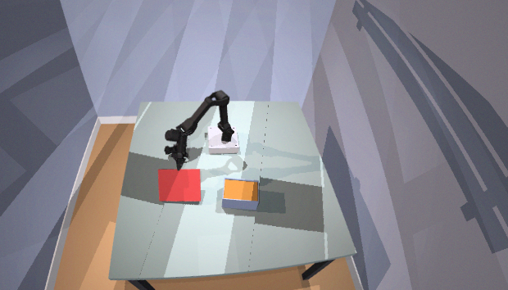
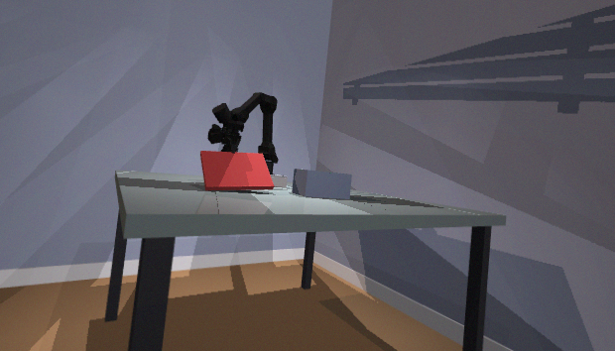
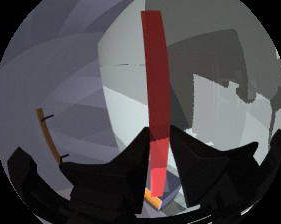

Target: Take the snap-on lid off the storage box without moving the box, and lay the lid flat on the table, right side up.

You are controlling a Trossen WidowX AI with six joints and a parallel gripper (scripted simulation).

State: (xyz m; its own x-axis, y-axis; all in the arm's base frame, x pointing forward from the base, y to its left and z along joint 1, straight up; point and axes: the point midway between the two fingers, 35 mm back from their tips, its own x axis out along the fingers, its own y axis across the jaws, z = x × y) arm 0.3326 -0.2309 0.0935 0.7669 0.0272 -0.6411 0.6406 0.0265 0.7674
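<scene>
My gripper tip is now 60 mm short of the red lid, 50 mm above it and 10 mm to the right of it. The rest, counted from my gripper tip: grey storage box 360 mm to the left, 80 mm below, 50 mm ahead.
</scene>
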